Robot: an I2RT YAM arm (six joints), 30 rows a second.
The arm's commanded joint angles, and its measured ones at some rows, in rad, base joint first. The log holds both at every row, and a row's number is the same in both.
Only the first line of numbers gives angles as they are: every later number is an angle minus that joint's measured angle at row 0.
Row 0, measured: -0.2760 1.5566 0.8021 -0.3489 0.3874 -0.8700
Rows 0 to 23, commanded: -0.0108 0.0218 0.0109 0.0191 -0.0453 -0.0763; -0.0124 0.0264 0.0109 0.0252 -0.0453 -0.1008; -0.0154 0.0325 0.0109 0.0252 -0.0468 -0.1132; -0.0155 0.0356 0.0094 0.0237 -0.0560 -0.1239; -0.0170 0.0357 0.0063 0.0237 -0.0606 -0.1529; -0.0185 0.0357 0.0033 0.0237 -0.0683 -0.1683; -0.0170 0.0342 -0.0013 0.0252 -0.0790 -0.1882; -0.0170 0.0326 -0.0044 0.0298 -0.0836 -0.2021; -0.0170 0.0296 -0.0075 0.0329 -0.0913 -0.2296; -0.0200 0.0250 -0.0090 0.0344 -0.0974 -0.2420; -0.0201 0.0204 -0.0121 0.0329 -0.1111 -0.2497; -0.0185 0.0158 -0.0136 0.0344 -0.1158 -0.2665; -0.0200 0.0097 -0.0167 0.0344 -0.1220 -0.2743; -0.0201 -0.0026 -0.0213 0.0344 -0.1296 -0.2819; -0.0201 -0.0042 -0.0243 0.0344 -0.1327 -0.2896; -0.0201 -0.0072 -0.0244 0.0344 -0.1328 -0.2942; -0.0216 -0.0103 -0.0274 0.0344 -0.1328 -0.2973; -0.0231 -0.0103 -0.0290 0.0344 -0.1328 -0.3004; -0.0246 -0.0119 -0.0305 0.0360 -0.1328 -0.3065; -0.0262 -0.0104 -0.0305 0.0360 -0.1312 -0.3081; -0.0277 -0.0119 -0.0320 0.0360 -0.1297 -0.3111; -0.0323 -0.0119 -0.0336 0.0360 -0.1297 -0.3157; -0.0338 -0.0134 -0.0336 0.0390 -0.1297 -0.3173; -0.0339 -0.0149 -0.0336 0.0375 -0.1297 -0.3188
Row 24, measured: -0.0252 0.0202 -0.0248 0.0122 -0.1103 -0.2960
